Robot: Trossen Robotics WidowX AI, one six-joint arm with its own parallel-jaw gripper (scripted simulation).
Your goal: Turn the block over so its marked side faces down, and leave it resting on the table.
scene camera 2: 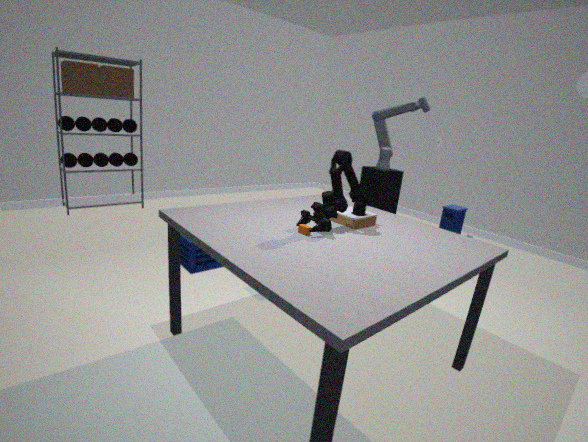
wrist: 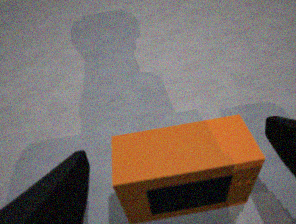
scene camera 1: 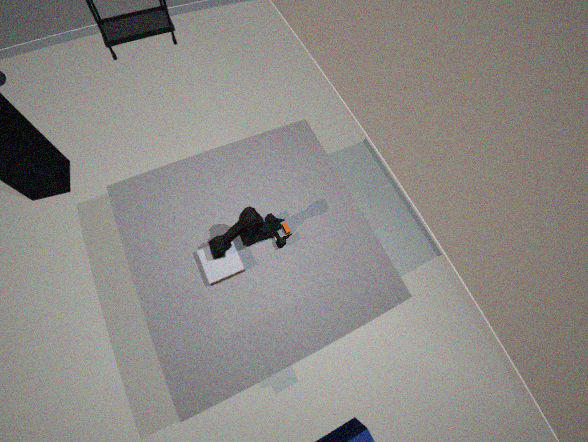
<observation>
My gripper [wrist: 177, 142] is open, holding nothing. I also see a block [wrist: 211, 164].
</observation>
